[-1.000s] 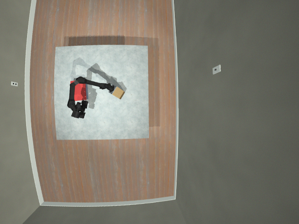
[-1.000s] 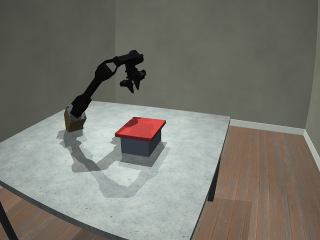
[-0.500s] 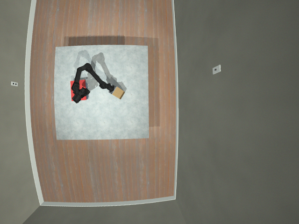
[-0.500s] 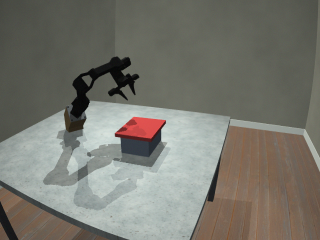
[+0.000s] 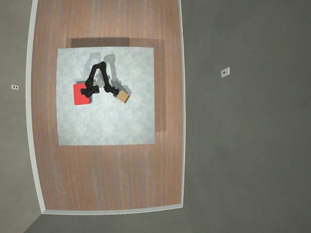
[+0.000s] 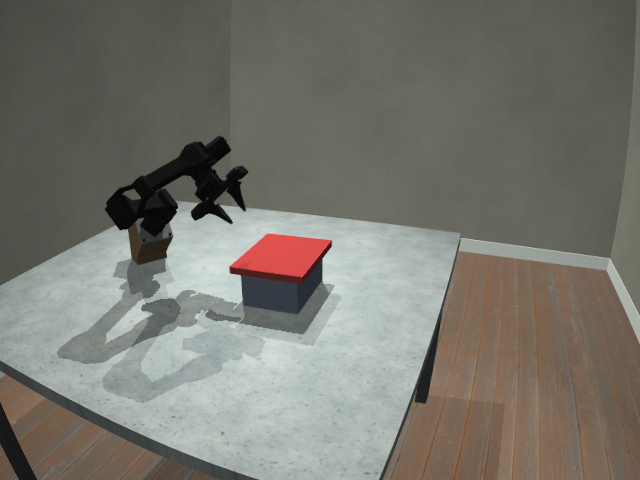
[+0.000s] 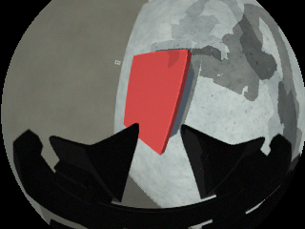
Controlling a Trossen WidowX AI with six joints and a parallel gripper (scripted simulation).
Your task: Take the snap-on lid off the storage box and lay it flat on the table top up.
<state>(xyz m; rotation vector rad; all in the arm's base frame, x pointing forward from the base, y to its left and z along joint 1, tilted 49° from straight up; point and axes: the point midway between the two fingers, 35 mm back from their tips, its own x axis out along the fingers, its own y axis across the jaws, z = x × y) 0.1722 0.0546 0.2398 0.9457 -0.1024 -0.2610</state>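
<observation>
The red lid lies 14 cm ahead of my hand, 11 cm below it and 4 cm to the right of it. From my hand the other things lie so: storage box 16 cm below, 14 cm ahead, 4 cm to the right.
</observation>
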